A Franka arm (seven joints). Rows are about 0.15 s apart.
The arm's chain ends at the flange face. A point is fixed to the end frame.
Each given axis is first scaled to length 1.
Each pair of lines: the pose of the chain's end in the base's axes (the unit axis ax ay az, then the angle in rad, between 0 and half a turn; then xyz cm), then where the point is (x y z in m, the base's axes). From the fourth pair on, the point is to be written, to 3 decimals.
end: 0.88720 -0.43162 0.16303 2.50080 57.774 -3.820 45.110
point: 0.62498 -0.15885 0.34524
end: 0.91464 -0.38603 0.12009 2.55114 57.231 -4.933 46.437
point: 0.61904 -0.15717 0.34528
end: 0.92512 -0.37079 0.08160 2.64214 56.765 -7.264 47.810
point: 0.61147 -0.16519 0.34578
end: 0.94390 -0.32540 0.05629 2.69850 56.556 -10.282 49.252
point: 0.610 -0.182 0.352
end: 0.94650 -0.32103 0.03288 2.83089 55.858 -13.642 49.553
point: 0.603 -0.195 0.345
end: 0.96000 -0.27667 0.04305 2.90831 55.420 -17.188 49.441
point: 0.608 -0.215 0.342
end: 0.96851 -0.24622 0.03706 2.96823 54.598 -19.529 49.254
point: 0.602 -0.226 0.338
